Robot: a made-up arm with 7 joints. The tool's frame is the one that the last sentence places. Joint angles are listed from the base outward.
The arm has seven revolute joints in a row. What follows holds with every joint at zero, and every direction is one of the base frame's. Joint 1 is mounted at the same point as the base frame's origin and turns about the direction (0, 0.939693, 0.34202). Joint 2 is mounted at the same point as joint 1 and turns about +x. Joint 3 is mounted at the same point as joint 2 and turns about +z. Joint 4 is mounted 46.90 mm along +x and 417.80 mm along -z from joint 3 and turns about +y. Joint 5 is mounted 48.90 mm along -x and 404.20 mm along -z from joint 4 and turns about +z. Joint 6 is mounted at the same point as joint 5 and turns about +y. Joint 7 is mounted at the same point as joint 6 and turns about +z. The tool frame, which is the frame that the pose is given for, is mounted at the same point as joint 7; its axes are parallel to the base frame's.
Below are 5 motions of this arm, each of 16 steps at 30 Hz.
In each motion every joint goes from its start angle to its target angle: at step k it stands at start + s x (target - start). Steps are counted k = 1, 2, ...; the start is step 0. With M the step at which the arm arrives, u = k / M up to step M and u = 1 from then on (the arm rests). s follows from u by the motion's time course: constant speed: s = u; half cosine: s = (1 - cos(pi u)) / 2; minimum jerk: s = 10 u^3 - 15 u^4 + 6 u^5.
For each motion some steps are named. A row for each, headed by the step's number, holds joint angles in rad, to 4 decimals.
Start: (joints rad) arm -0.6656 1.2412 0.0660 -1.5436 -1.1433 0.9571 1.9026
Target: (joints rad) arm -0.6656 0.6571 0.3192 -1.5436 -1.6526 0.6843 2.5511
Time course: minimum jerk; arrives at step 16
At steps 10, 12, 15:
10: -0.6656 0.8178 0.2495 -1.5436 -1.5124 0.7594 2.3726
12: -0.6656 0.7176 0.2930 -1.5436 -1.5999 0.7125 2.4840
15: -0.6656 0.6584 0.3186 -1.5436 -1.6515 0.6849 2.5497

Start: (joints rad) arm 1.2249 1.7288 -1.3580 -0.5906 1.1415 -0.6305 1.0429
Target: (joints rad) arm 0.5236 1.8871 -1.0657 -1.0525 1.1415 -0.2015 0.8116
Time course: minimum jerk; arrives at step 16
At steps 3, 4, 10, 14, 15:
3: 1.1907 1.7365 -1.3437 -0.6131 1.1415 -0.6096 1.0316
4: 1.1523 1.7452 -1.3277 -0.6384 1.1415 -0.5861 1.0190
10: 0.7166 1.8435 -1.1461 -0.9254 1.1415 -0.3196 0.8753
14: 0.5349 1.8846 -1.0704 -1.0451 1.1415 -0.2084 0.8153
15: 0.5252 1.8867 -1.0663 -1.0515 1.1415 -0.2025 0.8121

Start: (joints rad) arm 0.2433 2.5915 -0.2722 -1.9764 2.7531 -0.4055 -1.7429
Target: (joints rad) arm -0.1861 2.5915 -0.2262 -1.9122 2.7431 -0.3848 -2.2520
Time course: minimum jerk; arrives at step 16
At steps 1, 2, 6, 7, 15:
1: 0.2423 2.5915 -0.2721 -1.9763 2.7531 -0.4055 -1.7440
2: 0.2364 2.5915 -0.2715 -1.9754 2.7529 -0.4052 -1.7511
6: 0.1251 2.5915 -0.2595 -1.9587 2.7503 -0.3998 -1.8830
7: 0.0784 2.5915 -0.2545 -1.9517 2.7493 -0.3976 -1.9384
15: -0.1851 2.5915 -0.2263 -1.9123 2.7431 -0.3848 -2.2509

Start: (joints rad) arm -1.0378 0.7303 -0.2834 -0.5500 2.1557 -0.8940 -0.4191
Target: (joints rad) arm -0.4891 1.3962 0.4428 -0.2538 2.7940 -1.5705 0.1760
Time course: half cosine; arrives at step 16
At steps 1, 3, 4, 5, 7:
1: -1.0325 0.7367 -0.2764 -0.5472 2.1618 -0.9005 -0.4134
3: -0.9916 0.7864 -0.2222 -0.5250 2.2095 -0.9510 -0.3690
4: -0.9574 0.8278 -0.1771 -0.5066 2.2492 -0.9931 -0.3319
5: -0.9159 0.8783 -0.1220 -0.4842 2.2975 -1.0443 -0.2869
7: -0.8170 0.9983 0.0089 -0.4308 2.4126 -1.1663 -0.1796

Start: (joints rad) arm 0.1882 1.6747 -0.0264 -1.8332 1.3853 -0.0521 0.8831
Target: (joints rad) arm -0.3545 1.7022 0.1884 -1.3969 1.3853 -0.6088 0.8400
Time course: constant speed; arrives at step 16
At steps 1, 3, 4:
1: 0.1543 1.6764 -0.0130 -1.8059 1.3853 -0.0869 0.8804
3: 0.0864 1.6799 0.0139 -1.7514 1.3853 -0.1565 0.8750
4: 0.0525 1.6816 0.0273 -1.7241 1.3853 -0.1913 0.8723

